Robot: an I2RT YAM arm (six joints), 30 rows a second.
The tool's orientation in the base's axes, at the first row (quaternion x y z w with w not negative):
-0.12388 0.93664 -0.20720 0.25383
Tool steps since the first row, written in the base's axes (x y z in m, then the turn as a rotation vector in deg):
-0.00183 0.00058 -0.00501 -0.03 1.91 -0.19
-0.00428 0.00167 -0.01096 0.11 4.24 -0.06
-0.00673 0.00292 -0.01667 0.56 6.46 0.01
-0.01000 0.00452 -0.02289 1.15 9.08 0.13
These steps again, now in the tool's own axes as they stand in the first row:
0.00347 0.00300 0.00278 -0.54 1.78 -0.49
0.00768 0.00696 0.00581 -1.50 3.76 -1.27
0.01174 0.01095 0.00860 -2.65 5.63 -1.81
0.01659 0.01559 0.01124 -4.08 7.82 -2.45

